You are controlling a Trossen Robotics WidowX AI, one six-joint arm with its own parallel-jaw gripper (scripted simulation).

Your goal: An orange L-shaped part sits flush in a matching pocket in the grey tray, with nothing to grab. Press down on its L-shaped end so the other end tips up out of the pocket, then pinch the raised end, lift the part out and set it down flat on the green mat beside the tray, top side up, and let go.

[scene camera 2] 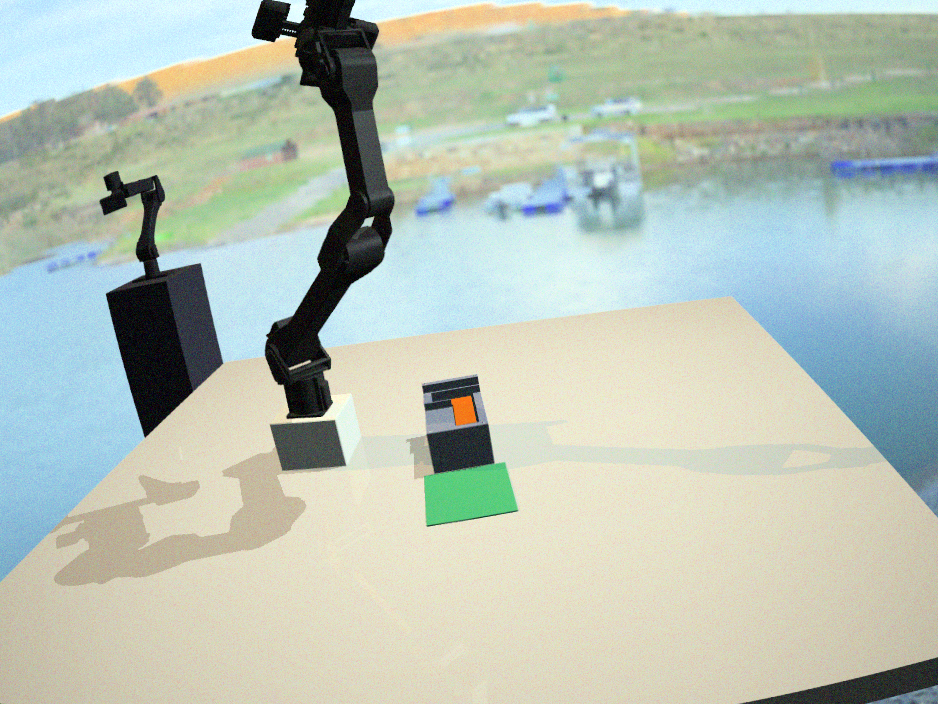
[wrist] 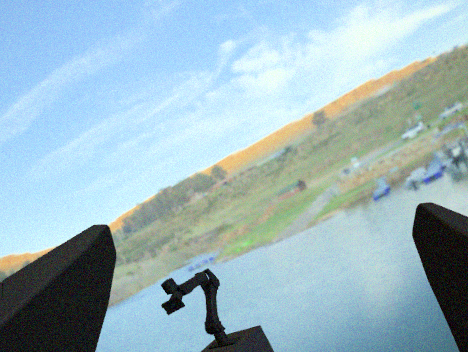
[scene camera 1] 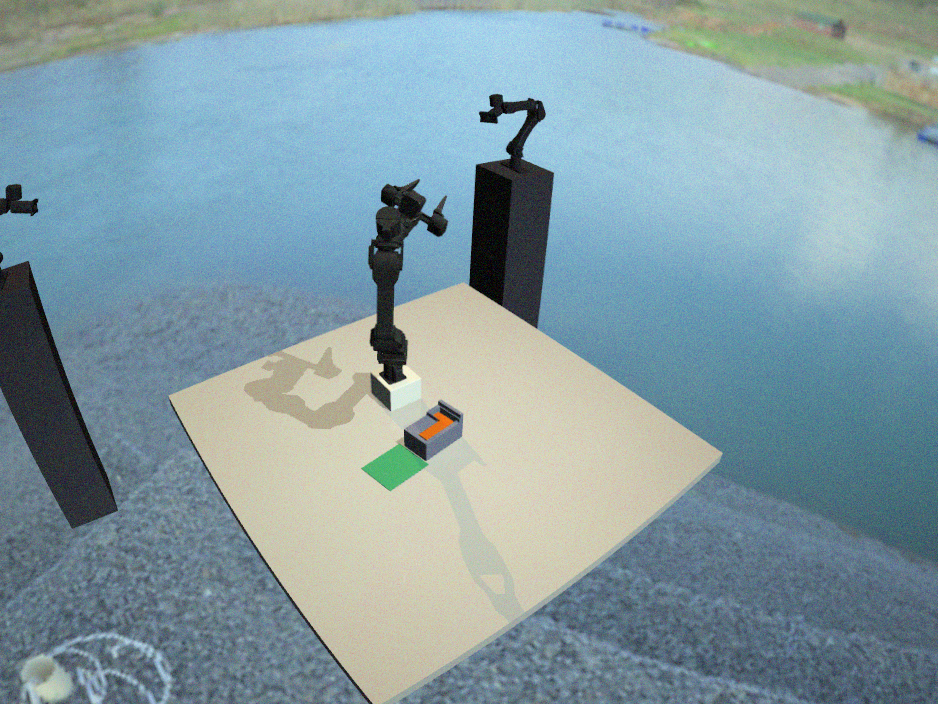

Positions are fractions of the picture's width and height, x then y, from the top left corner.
Labels:
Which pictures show the gripper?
Scene camera 2, the wrist view and scene camera 1: all of them.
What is the gripper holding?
Nothing.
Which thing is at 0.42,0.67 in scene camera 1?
A green mat.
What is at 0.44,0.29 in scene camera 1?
The gripper.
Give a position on a green mat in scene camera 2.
At 0.49,0.71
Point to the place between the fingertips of the gripper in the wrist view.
At 0.57,0.66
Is the gripper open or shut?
Open.

